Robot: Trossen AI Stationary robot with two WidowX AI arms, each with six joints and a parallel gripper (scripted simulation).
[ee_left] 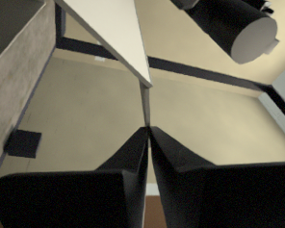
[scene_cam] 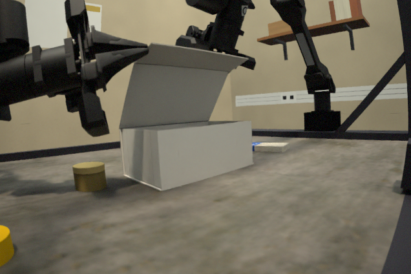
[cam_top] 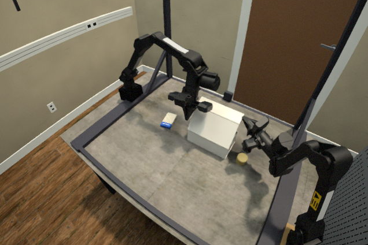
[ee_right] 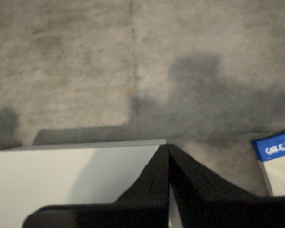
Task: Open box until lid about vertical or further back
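Right now my right hand is 10 cm past the flap, 8 cm to the right of it and 1 cm below it. From my right hand the other things lie so: box (9 cm to the left, 8 cm behind, 6 cm below).
The flap lies 13 cm to the right of my left hand and 3 cm ahead of it. The rest, counted from my left hand: box: 12 cm to the right, 7 cm below, 6 cm ahead.
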